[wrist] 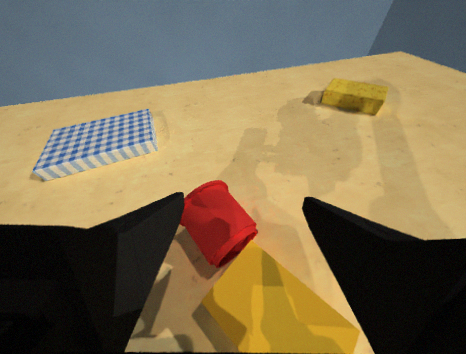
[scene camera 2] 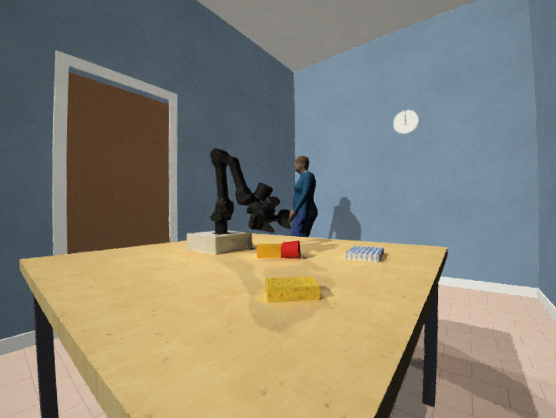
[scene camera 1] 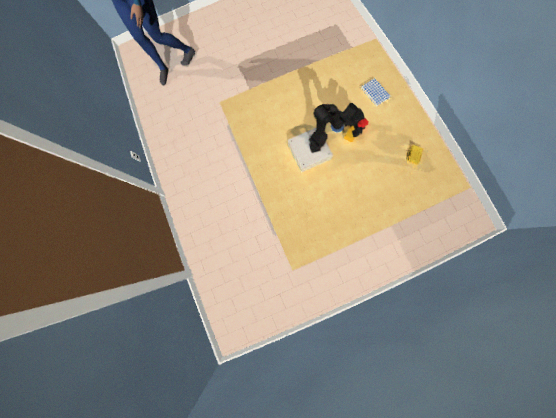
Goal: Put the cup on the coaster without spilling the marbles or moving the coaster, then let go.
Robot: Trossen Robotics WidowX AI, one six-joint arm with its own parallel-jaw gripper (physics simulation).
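Places are measured from the arm's base along level axes (x back, y down, z right), in millimetres.
Pixels of known places: gripper, fingertip midpoint: [wrist: 244, 200] [scene camera 2: 282, 230] [scene camera 1: 363, 122]; arm's base, link origin: [scene camera 2: 221, 233] [scene camera 1: 314, 147].
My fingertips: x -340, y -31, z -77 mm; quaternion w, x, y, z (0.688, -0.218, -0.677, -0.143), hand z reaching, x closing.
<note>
Ahead of a thing's pixels: the offset from my fingertips to its top centre. Level surfaces: height alone.
The red cup {dy +38, dx -18, dz -26 mm} [scene camera 1: 363, 123] [scene camera 2: 291, 249] [wrist: 217, 222] lies on its side on the table, its open end towards an orange block {dy +61, dx +59, dz +18 mm} [scene camera 1: 349, 134] [scene camera 2: 268, 251] [wrist: 280, 305]. Its inside is mostly hidden, and I cannot make out any marbles. My gripper [scene camera 2: 278, 223] [wrist: 244, 200] is open and empty, above the table. In the wrist view the cup shows between the fingers, nearer the left one, but below them and not gripped. A small blue thing [scene camera 1: 337, 128] shows partly beneath the arm in the first scene view; I cannot tell whether it is the coaster.
A blue-and-white checked slab {dy +82, dx -207, dz -251 mm} [scene camera 1: 375, 91] [scene camera 2: 365, 254] [wrist: 100, 142] lies on the table {dy +107 mm} [scene camera 1: 300, 225] [scene camera 2: 175, 320] near one edge. A yellow sponge {dy +77, dx -311, dz +264 mm} [scene camera 1: 414, 154] [scene camera 2: 292, 289] [wrist: 355, 96] lies farther out from the arm's pale base [scene camera 1: 302, 159] [scene camera 2: 215, 243]. A person [scene camera 2: 304, 195] stands behind the table.
</note>
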